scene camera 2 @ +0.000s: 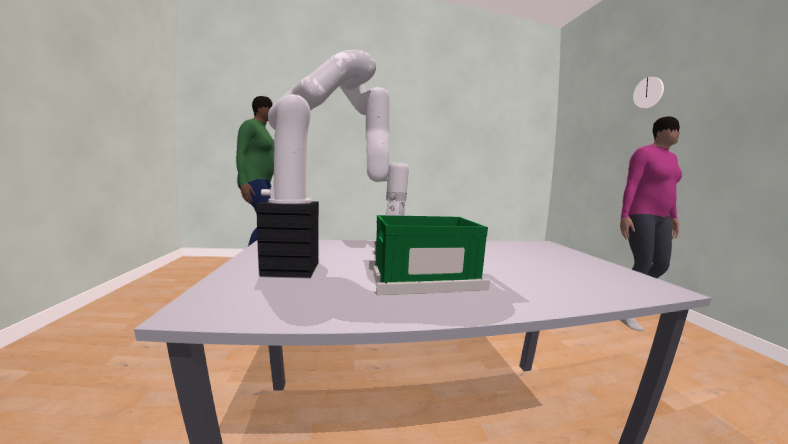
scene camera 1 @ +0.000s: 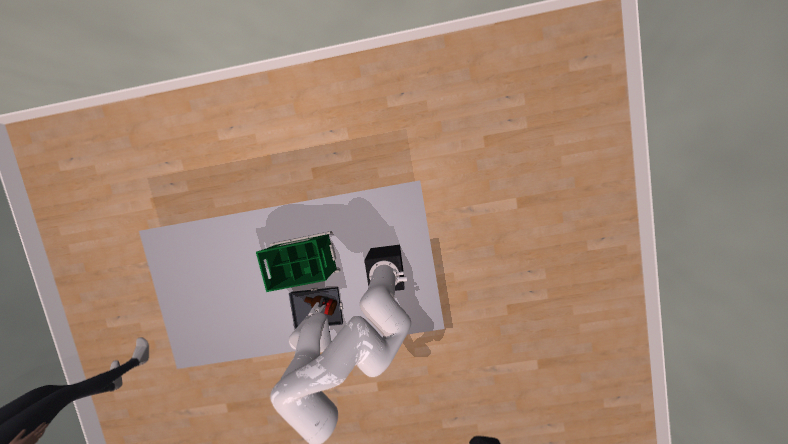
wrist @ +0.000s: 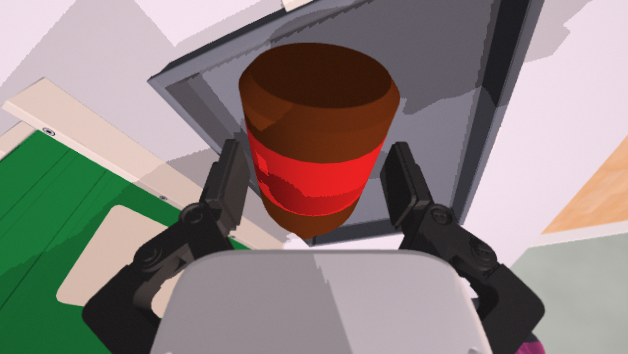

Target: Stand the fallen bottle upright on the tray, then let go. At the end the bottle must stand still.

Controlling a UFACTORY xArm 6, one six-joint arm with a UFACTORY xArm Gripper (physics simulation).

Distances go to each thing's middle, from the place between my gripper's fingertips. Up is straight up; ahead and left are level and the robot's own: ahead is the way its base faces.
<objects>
Right now my hand is 20 mm short of the brown bottle (wrist: 317,115) and 10 mm above it. The rest, counted from my hand: dark grey tray (scene camera 1: 300,309): 60 mm ahead, 40 mm below, 20 mm to the left; then green crate (scene camera 2: 408,248): 250 mm to the right, 80 mm ahead, 40 mm above.
</objects>
